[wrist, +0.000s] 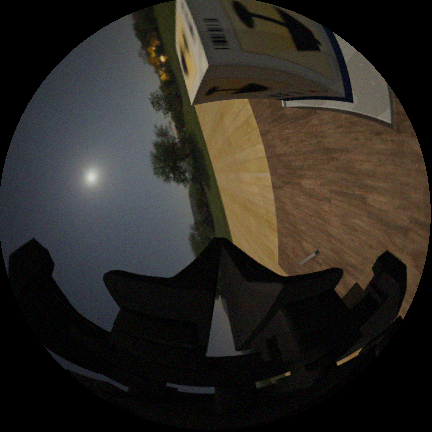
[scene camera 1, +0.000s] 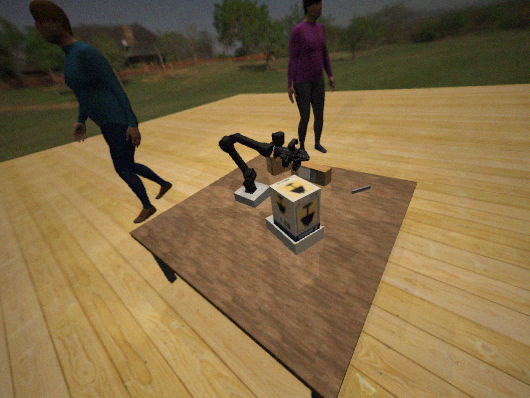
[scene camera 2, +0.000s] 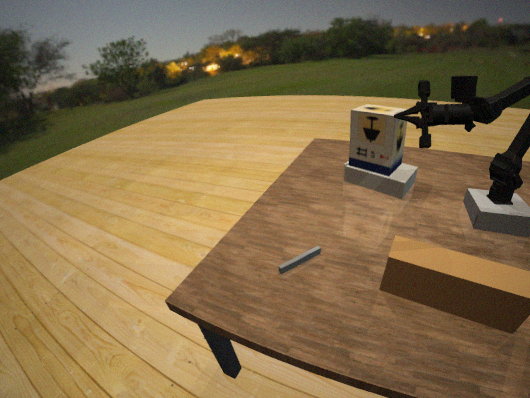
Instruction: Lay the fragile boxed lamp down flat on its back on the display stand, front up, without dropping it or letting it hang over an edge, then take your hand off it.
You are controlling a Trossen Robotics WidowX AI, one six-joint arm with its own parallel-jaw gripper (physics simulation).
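Places are measured from the arm's base along level axes (x ahead, y left, z up), in metres.
Where they show: gripper, fingertip midpoint: (wrist: 218, 242) (scene camera 1: 309, 159) (scene camera 2: 394, 116); arm's base, origin of the base link: (scene camera 1: 250, 190) (scene camera 2: 499, 200).
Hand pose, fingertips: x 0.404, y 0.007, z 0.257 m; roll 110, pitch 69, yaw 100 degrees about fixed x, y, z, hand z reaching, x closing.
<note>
Things, the pixels of their top centre, and the offset from my fingertips. Level surfaces: height alone.
- small grey bar, middle of its top: (scene camera 2: 300, 256) (wrist: 306, 258) (scene camera 1: 361, 188) 0.238 m ahead, 0.291 m left, 0.301 m down
- brown table, its level: 0.323 m down
- wooden block, middle of its top: (scene camera 2: 460, 264) (scene camera 1: 310, 164) 0.121 m back, 0.363 m left, 0.213 m down
- brown box, middle of its top: (scene camera 1: 282, 150) 0.380 m back, 0.454 m left, 0.163 m down
The boxed lamp (scene camera 1: 296, 208) (scene camera 2: 375, 138) (wrist: 261, 52) is a white carton with yellow panels and black lamp pictures on its sides and on its top face. It rests on the low white display stand (scene camera 1: 294, 245) (scene camera 2: 382, 182) (wrist: 372, 98), inside the stand's edges. My gripper (scene camera 1: 301, 155) (scene camera 2: 398, 114) (wrist: 218, 242) is shut and empty. It hovers level with the box's top, on the side toward the arm. In the wrist view the box lies off to the side, clear of the fingers.
A small grey bar (scene camera 1: 360, 189) (scene camera 2: 300, 259) (wrist: 309, 257) lies on the brown table (scene camera 1: 263, 300) (scene camera 2: 311, 316). A wooden block (scene camera 1: 319, 174) (scene camera 2: 429, 272) and a brown box (scene camera 1: 274, 166) sit behind the arm. Two people (scene camera 1: 101, 118) (scene camera 1: 308, 71) stand on the deck.
</note>
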